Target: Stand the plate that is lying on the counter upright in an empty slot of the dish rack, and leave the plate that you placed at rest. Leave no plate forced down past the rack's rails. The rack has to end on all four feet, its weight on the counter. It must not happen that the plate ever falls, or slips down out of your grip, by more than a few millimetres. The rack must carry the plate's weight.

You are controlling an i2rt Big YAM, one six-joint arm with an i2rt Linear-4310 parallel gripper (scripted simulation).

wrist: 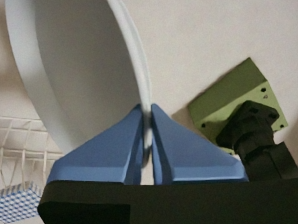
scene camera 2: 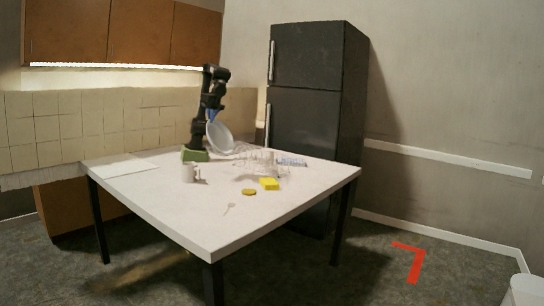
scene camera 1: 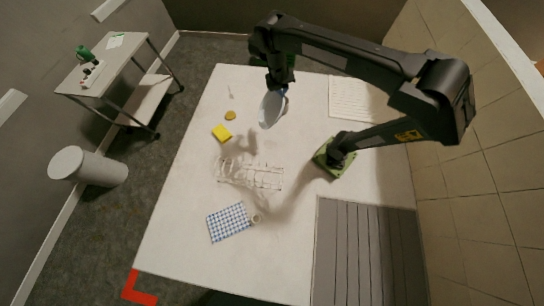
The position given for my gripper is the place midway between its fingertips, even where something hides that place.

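Note:
My gripper [wrist: 147,112] in sight. Grey draining board [scene camera 1: 358,246] too.

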